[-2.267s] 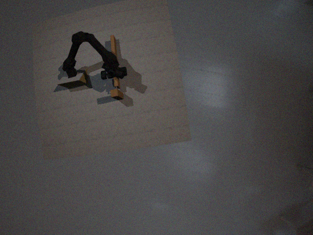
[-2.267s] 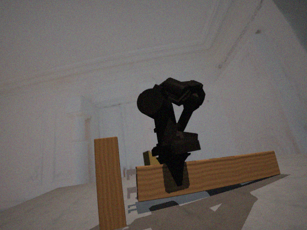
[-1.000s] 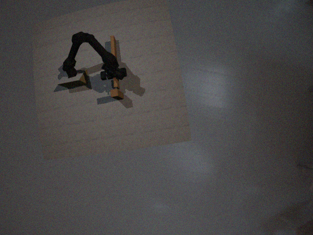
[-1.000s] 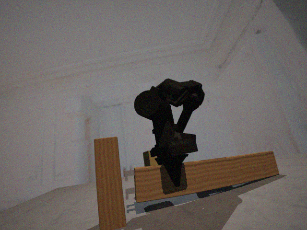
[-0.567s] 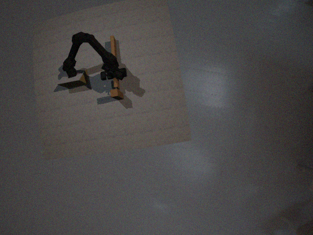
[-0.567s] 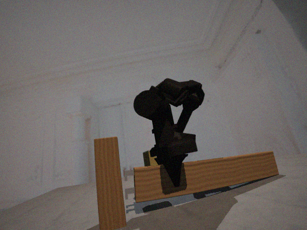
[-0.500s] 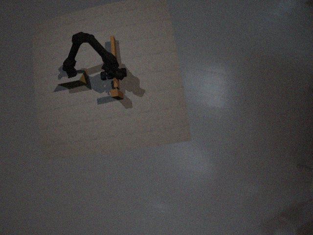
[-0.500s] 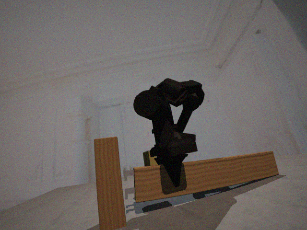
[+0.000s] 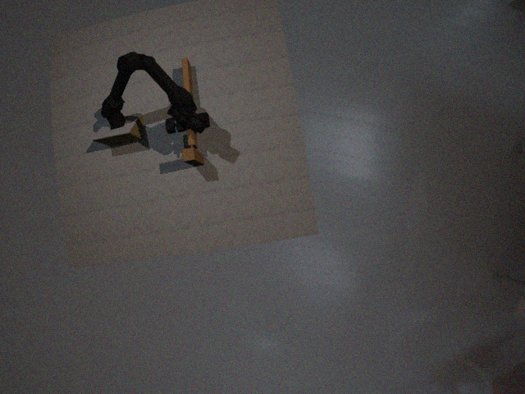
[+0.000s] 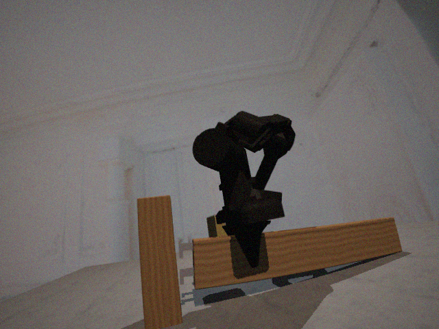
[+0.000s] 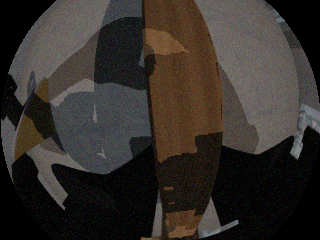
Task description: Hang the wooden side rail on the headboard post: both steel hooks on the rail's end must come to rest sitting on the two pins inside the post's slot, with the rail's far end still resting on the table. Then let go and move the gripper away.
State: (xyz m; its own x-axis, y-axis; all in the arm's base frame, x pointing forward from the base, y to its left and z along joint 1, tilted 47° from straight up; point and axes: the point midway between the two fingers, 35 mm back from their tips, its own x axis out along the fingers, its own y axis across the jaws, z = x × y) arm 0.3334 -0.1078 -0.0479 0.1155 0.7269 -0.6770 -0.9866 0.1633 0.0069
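Right now the headboard post is 10 mm behind my gripper tip, 140 mm to the right of it and 40 mm above it.
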